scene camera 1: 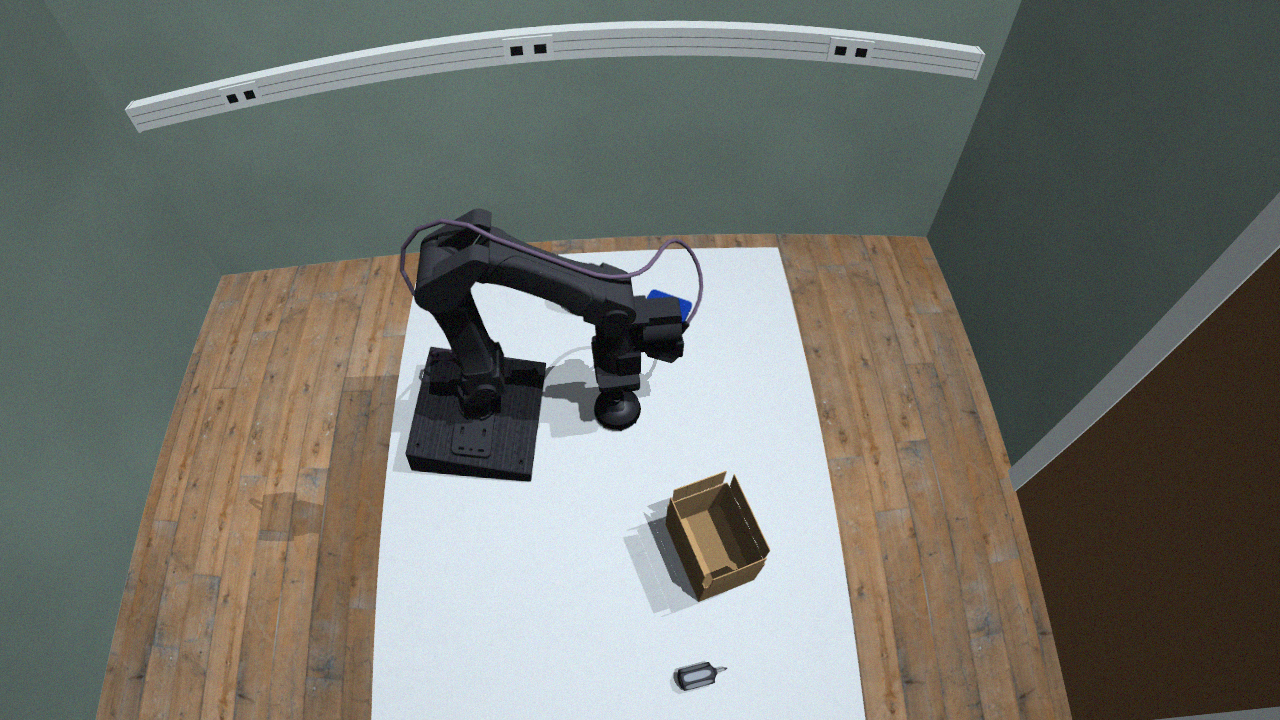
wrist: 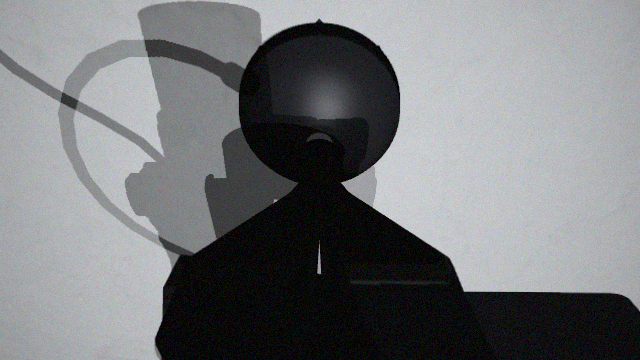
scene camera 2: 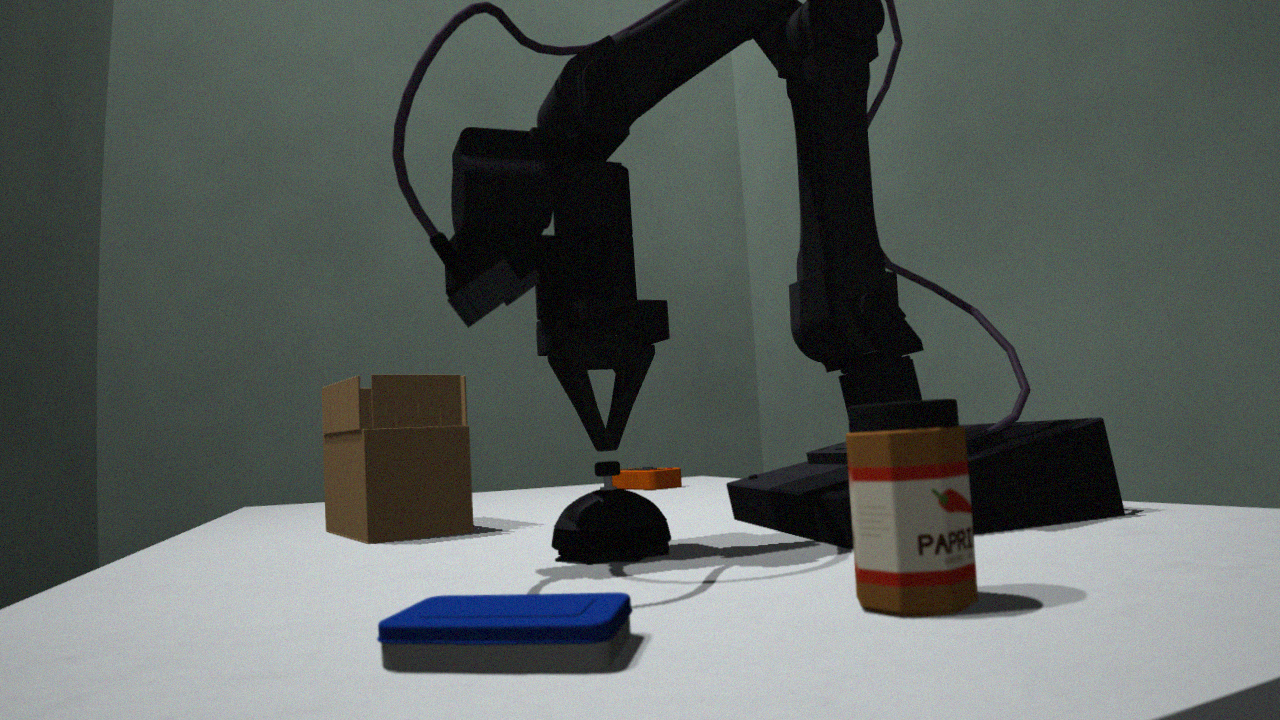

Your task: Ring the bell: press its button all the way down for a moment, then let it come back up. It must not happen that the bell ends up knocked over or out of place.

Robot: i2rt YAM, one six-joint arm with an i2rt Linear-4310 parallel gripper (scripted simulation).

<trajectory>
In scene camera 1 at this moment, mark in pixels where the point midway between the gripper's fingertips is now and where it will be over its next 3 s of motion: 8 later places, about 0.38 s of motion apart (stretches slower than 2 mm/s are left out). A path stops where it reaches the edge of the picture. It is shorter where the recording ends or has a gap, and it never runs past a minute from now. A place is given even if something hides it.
My gripper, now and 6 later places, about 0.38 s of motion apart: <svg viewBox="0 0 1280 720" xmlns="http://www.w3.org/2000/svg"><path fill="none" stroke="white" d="M616 391L614 392L614 394L614 394L617 392L620 386L619 379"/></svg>
</trajectory>
